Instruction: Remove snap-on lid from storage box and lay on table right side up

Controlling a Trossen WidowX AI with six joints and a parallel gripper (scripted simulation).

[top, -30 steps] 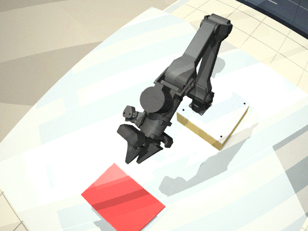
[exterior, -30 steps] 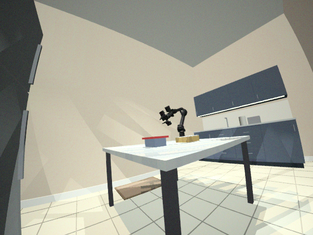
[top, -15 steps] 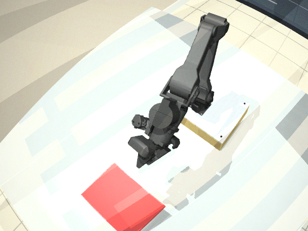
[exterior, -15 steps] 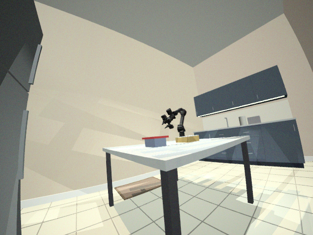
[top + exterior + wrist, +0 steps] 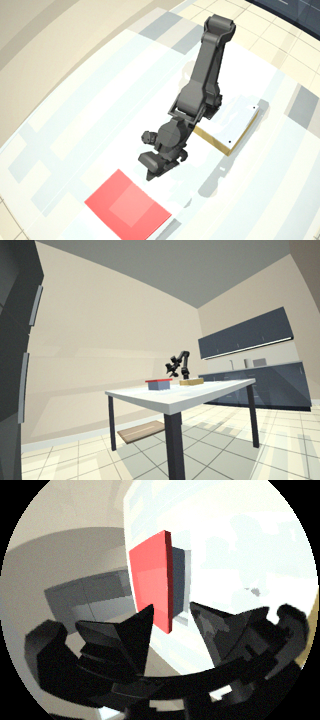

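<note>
Right now the red lid is 13 cm ahead of my gripper tip and 4 cm below it. Also, from my gripper tip: storage box 13 cm ahead, 9 cm below.
</note>
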